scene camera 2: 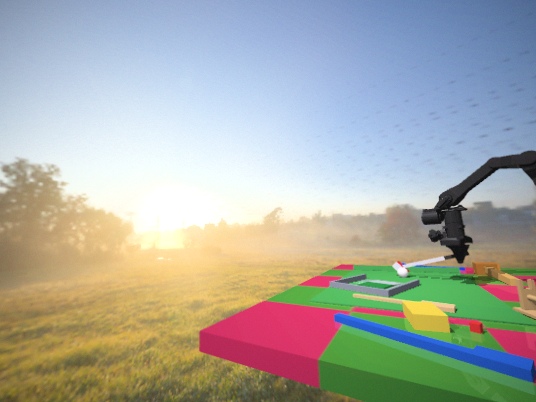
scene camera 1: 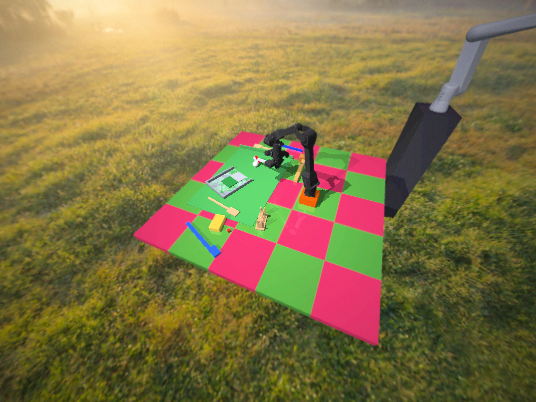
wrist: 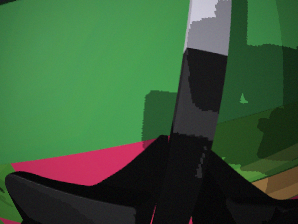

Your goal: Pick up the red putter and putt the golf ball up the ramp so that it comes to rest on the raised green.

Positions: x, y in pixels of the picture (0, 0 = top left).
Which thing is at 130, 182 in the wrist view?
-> The gripper.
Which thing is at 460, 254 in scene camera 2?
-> The gripper.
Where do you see a yellow block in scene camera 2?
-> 425, 316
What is the gripper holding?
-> A red putter.
